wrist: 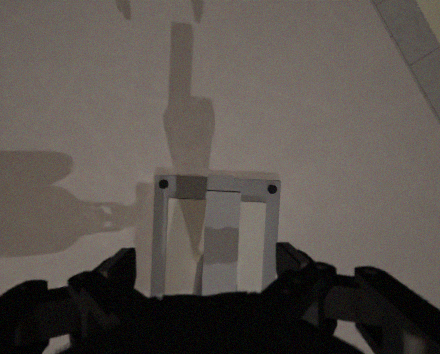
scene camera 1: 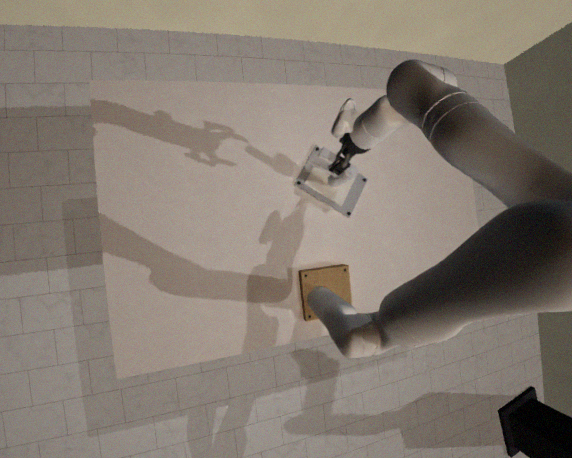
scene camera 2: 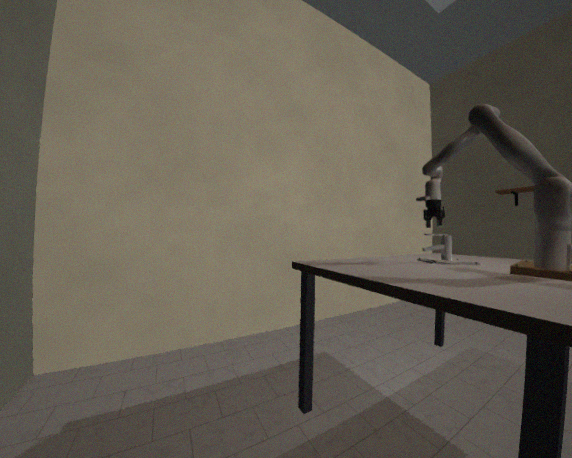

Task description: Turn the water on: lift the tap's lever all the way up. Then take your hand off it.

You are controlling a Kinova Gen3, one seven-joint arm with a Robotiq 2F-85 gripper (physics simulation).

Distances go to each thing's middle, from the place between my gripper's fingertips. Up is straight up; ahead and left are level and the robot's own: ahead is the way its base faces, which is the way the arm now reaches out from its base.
Scene:
Now: the tap lever (wrist: 222, 219) 50 mm below my hand, 30 mm to the right of it and 20 mm behind it. From my hand the other things lie so: grey rectangular frame (scene camera 1: 359, 183) 190 mm below, 60 mm to the right, 50 mm behind.

